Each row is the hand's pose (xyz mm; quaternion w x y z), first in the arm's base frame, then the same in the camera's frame.
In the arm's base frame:
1: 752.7 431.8 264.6 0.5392 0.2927 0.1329 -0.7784
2: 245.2 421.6 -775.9 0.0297 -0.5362 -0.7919 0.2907
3: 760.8 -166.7 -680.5 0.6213 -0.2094 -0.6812 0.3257
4: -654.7 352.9 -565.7 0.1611 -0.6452 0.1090 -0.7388
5: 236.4 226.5 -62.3 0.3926 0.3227 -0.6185 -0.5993
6: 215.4 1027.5 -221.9 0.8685 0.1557 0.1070 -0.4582
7: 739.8 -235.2 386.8 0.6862 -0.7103 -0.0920 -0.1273
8: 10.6 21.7 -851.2 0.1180 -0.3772 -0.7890 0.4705
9: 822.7 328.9 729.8 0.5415 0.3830 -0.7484 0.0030
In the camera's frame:
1: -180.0 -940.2 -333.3 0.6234 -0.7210 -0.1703 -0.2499
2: 19.9 -1546.6 632.4 0.1376 -0.2665 0.2199 -0.9283
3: 663.0 -1462.1 184.7 0.2142 -0.1003 0.2403 0.9414
4: -219.4 -952.5 1302.1 0.1849 0.6932 0.6939 -0.0607
5: -26.5 -891.9 290.9 0.8764 -0.2238 -0.3170 0.2852
6: -713.8 -1331.8 331.5 0.5052 -0.8470 0.1551 0.0578
7: 387.6 -569.0 -335.6 0.2269 0.7387 0.0873 -0.6286
8: 346.9 -1343.0 901.2 0.0668 -0.3301 -0.0171 -0.9414
9: -212.5 -556.6 -622.7 0.7860 0.0128 0.1807 0.5911

